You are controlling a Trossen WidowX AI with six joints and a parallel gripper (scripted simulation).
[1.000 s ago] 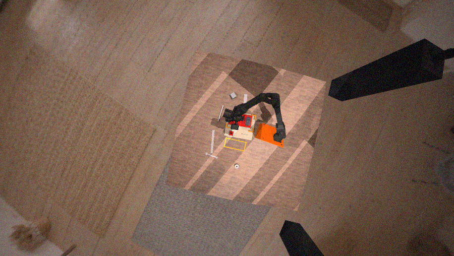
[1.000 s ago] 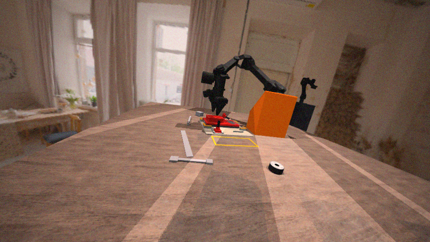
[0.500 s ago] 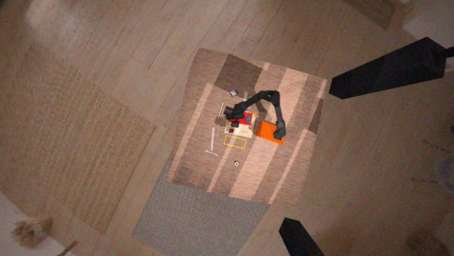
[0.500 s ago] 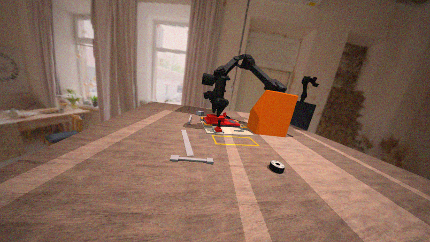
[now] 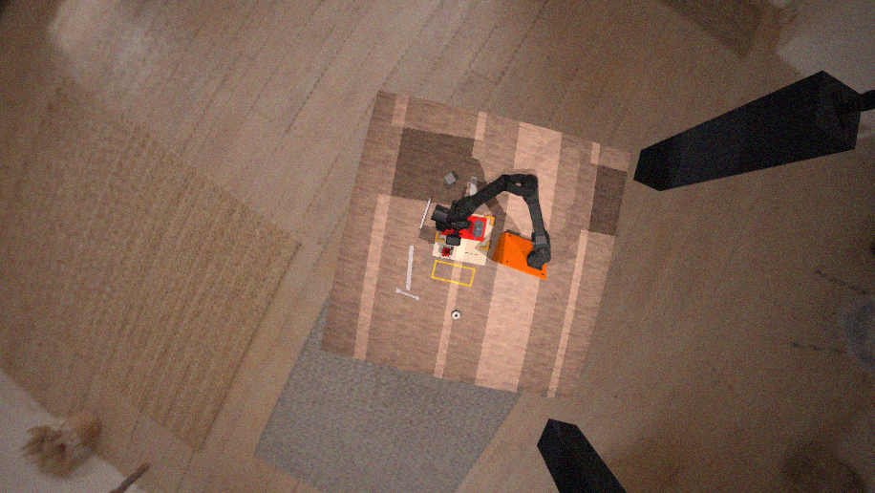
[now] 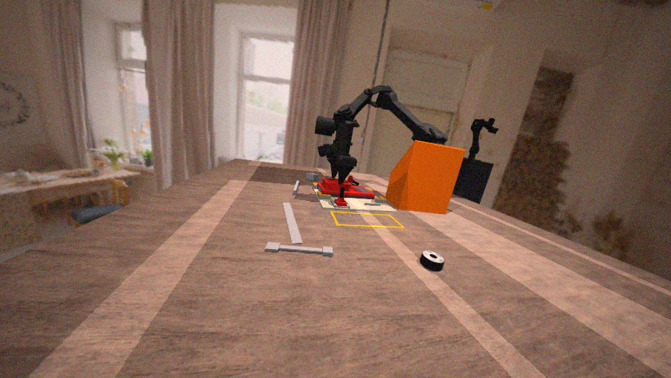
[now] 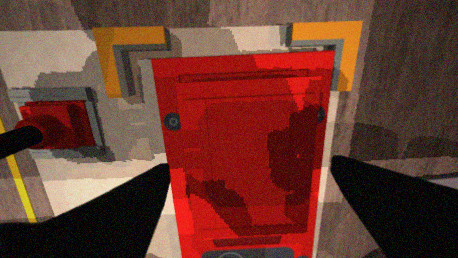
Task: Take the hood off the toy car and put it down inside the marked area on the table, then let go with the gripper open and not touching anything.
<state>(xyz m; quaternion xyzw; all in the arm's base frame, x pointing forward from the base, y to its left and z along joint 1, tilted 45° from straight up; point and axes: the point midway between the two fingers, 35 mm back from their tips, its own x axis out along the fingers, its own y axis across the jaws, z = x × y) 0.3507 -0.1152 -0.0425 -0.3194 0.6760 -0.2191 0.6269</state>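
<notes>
My gripper tip is now 1 cm above the red hood. Also, from my gripper tip: beige fixture board 5 cm behind, 4 cm below, 3 cm to the left; small grey block 19 cm to the right, 9 cm ahead, 4 cm below; grey bar 38 cm to the left, 10 cm ahead, 5 cm below.
</notes>
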